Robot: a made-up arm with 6 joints. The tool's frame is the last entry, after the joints. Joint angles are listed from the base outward.
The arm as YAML. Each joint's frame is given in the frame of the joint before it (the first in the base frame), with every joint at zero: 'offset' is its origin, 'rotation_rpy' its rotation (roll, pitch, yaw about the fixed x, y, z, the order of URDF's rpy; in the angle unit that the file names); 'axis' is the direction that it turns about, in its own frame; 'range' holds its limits. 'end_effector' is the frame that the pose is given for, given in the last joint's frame.
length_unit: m
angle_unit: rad
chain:
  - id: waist
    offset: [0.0, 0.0, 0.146]
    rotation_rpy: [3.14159, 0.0, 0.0]
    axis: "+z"
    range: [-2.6, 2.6]
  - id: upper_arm
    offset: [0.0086, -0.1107, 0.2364]
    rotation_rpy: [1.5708, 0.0, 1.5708]
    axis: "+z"
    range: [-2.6, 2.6]
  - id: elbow
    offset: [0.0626, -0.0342, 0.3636]
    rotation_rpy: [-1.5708, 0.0, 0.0]
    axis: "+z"
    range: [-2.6, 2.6]
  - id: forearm
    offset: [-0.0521, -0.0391, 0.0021]
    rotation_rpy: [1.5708, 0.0, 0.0]
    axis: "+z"
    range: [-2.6, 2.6]
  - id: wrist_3
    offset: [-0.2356, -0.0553, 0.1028]
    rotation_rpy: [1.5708, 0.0, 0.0]
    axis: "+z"
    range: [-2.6, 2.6]
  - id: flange
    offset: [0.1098, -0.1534, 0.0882]
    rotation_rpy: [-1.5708, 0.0, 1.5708]
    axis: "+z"
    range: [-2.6, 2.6]
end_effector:
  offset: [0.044, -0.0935, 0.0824]
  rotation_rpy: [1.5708, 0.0, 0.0]
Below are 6 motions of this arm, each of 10 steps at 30 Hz.
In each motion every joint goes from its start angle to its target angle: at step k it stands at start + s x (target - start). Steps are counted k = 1, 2, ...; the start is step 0. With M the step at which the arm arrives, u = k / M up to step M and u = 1 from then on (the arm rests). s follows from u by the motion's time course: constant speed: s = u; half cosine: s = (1 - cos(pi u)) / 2; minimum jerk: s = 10 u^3 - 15 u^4 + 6 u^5.
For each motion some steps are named. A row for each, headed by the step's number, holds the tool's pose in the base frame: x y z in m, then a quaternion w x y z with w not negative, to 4 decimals.
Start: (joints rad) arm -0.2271 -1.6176 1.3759 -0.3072 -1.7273 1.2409
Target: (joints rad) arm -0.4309 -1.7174 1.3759 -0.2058 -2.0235 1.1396
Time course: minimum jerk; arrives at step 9
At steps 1, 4, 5, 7, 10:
1: 0.6952 0.3542 0.0179 0.4148 0.3632 -0.6160 -0.5627
4: 0.6609 0.4276 0.0195 0.4066 0.4187 -0.6316 -0.5103
5: 0.6389 0.4657 0.0199 0.4000 0.4496 -0.6362 -0.4829
7: 0.6002 0.5225 0.0199 0.3868 0.4985 -0.6378 -0.4416
10: 0.5901 0.5355 0.0198 0.3832 0.5103 -0.6372 -0.4321

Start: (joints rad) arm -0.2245 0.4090 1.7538 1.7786 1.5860 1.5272
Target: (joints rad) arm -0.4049 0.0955 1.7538 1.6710 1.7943 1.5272
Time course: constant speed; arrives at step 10
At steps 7, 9, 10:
7: 0.3006 -0.0467 0.0633 0.9948 0.0182 -0.0685 0.0733
9: 0.3023 -0.0283 0.0830 0.9926 -0.0323 -0.0686 0.0945
10: 0.3026 -0.0186 0.0927 0.9904 -0.0575 -0.0693 0.1048

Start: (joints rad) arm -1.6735 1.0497 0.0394 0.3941 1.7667 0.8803
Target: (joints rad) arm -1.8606 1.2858 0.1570 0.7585 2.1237 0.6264
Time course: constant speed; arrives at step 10
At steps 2, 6, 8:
2: 0.0212 0.5722 0.0957 0.0904 -0.3616 0.0781 -0.9247
6: 0.0289 0.5926 0.0370 0.1094 -0.5146 0.1067 -0.8437
8: 0.0269 0.6015 0.0023 0.1115 -0.5845 0.1193 -0.7948

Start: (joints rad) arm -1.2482 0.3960 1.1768 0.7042 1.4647 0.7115
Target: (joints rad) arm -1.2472 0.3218 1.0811 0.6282 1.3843 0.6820
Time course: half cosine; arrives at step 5
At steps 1, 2, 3, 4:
1: 0.3187 0.4171 0.1038 0.6886 0.1927 0.1171 0.6892
2: 0.3120 0.4255 0.1109 0.6860 0.1841 0.1207 0.6934
3: 0.3032 0.4358 0.1193 0.6832 0.1730 0.1251 0.6984
4: 0.2955 0.4440 0.1258 0.6810 0.1635 0.1285 0.7021

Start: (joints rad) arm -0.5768 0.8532 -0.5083 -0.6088 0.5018 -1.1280
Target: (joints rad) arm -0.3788 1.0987 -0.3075 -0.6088 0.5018 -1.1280
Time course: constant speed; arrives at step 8
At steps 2, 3, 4, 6, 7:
2: 0.1476 0.1857 0.1310 0.5570 0.4567 -0.5355 0.4409
3: 0.1593 0.1806 0.1332 0.5705 0.4578 -0.5390 0.4177
4: 0.1711 0.1750 0.1352 0.5833 0.4588 -0.5421 0.3942
6: 0.1945 0.1618 0.1385 0.6067 0.4610 -0.5471 0.3466
7: 0.2061 0.1542 0.1397 0.6173 0.4621 -0.5490 0.3225

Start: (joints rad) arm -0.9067 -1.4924 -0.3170 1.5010 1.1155 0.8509
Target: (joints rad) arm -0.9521 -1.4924 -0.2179 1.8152 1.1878 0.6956
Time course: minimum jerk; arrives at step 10
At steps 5, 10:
5: 0.0990 0.6106 0.0854 0.4166 -0.2320 0.3028 0.8252
10: 0.1185 0.5915 0.1187 0.4201 -0.1307 0.2468 0.8635

